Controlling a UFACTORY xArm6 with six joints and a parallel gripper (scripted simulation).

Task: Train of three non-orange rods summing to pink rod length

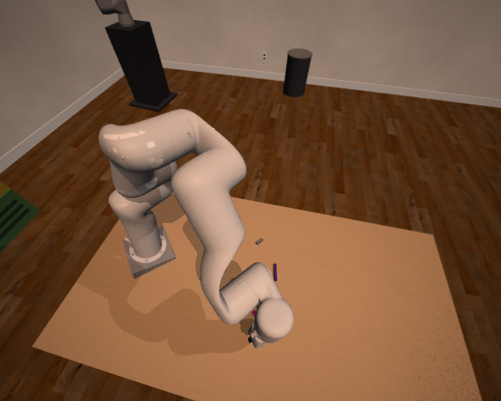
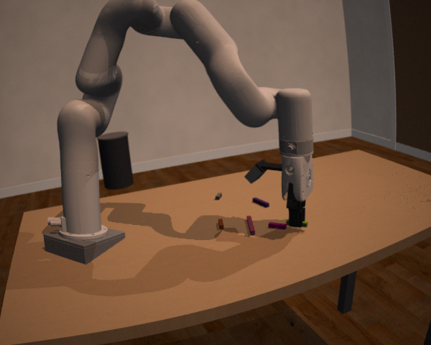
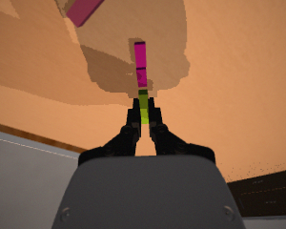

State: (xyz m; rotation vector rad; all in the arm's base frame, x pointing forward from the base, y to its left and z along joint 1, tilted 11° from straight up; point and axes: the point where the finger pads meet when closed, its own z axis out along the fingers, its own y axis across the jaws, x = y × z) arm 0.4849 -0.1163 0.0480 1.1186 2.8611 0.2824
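The pink rod lies 9 cm behind my hand, 7 cm to the left of it and 3 cm below it. Also, from my hand: purple rod: 2 cm behind, 19 cm to the left, 3 cm below; orange rod: 15 cm behind, 10 cm to the left, 3 cm below; lime rod: 2 cm below.
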